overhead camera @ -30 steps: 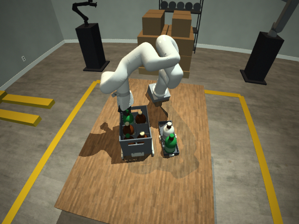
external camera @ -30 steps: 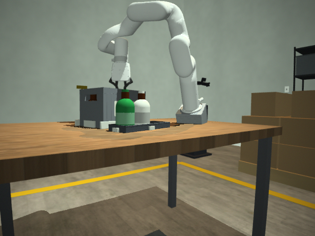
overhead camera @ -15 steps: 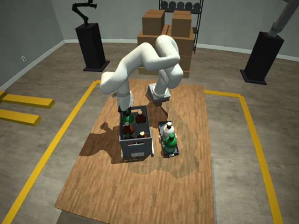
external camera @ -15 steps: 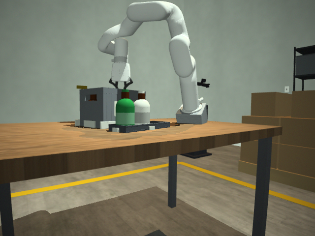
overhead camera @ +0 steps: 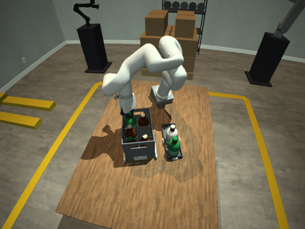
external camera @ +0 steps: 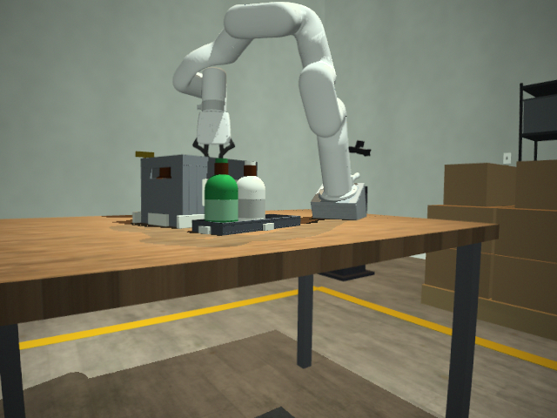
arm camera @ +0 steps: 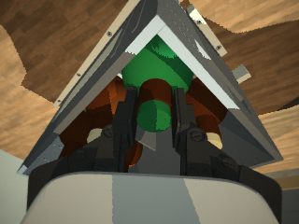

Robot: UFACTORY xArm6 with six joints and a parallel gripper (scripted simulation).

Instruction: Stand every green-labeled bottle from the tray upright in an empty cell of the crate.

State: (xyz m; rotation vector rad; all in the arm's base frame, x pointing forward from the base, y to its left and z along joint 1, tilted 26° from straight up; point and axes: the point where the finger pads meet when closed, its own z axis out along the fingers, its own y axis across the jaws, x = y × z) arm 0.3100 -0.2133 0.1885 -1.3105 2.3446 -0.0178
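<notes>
Now: hand 90 mm above the grey crate, 70 mm to the right of it and 70 mm short of it. Round my hand: tray 280 mm to the left, 170 mm below, 40 mm ahead; white-labeled bottle 280 mm to the left, 90 mm below, 40 mm ahead.
</notes>
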